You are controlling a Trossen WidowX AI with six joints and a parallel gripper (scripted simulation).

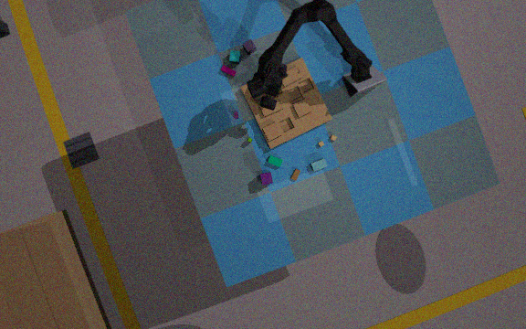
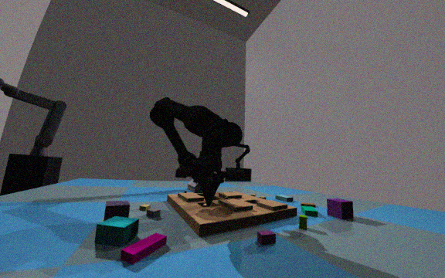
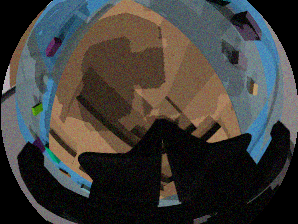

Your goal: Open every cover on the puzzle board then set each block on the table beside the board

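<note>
Now: the grey block 14 cm to the right of my gripper tip, 2 cm behind it and 1 cm below it. From my gripper tip the other things lie so: magenta block 19 cm ahead, 3 cm to the left, 1 cm below; then magenta bar 16 cm to the right, 14 cm ahead, 1 cm below; then teal cube 20 cm to the right, 9 cm ahead, 1 cm below.
</note>
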